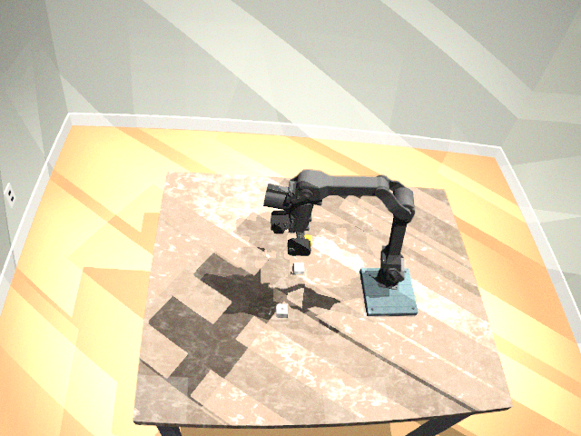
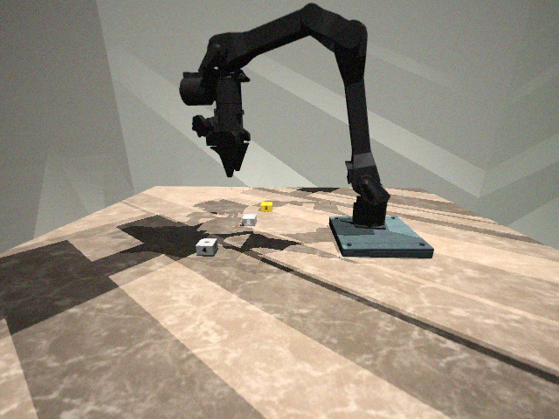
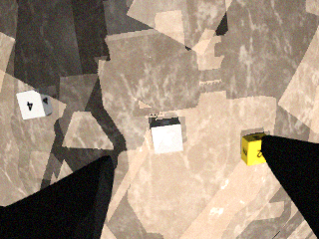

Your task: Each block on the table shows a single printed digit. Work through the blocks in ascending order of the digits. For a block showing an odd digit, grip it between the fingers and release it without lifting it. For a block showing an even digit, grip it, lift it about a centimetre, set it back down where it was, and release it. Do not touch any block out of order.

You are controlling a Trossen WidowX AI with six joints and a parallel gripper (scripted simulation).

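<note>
The yellow block lies 50 mm behind my gripper tip, 110 mm to the right of it and 120 mm below it. Also, from my gripper tip: white block printed 4: 10 mm behind, 160 mm to the left, 120 mm below; grey block: 40 mm behind, 120 mm below.
</note>
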